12 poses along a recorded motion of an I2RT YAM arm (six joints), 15 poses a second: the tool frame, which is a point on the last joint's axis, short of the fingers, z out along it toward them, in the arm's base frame.
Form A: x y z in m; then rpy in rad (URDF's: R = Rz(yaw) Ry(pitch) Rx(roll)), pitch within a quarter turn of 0, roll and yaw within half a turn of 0.
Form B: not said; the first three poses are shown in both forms.
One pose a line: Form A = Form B
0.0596 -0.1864 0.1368 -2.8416 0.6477 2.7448 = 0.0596 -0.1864 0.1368 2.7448 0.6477 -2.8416
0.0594 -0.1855 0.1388 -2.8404 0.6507 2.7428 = 0.0594 -0.1855 0.1388 2.7428 0.6507 -2.8404
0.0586 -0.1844 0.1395 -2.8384 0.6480 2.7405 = 0.0586 -0.1844 0.1395 2.7405 0.6480 -2.8384
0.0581 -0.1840 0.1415 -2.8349 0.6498 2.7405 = 0.0581 -0.1840 0.1415 2.7405 0.6498 -2.8349
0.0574 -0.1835 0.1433 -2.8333 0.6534 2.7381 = 0.0574 -0.1835 0.1433 2.7381 0.6534 -2.8333
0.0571 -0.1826 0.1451 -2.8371 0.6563 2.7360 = 0.0571 -0.1826 0.1451 2.7360 0.6563 -2.8371
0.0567 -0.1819 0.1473 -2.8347 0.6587 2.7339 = 0.0567 -0.1819 0.1473 2.7339 0.6587 -2.8347
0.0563 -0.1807 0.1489 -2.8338 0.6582 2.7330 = 0.0563 -0.1807 0.1489 2.7330 0.6582 -2.8338
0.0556 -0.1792 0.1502 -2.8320 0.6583 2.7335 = 0.0556 -0.1792 0.1502 2.7335 0.6583 -2.8320
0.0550 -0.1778 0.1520 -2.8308 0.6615 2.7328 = 0.0550 -0.1778 0.1520 2.7328 0.6615 -2.8308
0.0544 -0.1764 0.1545 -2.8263 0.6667 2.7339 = 0.0544 -0.1764 0.1545 2.7339 0.6667 -2.8263
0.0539 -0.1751 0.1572 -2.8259 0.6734 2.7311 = 0.0539 -0.1751 0.1572 2.7311 0.6734 -2.8259
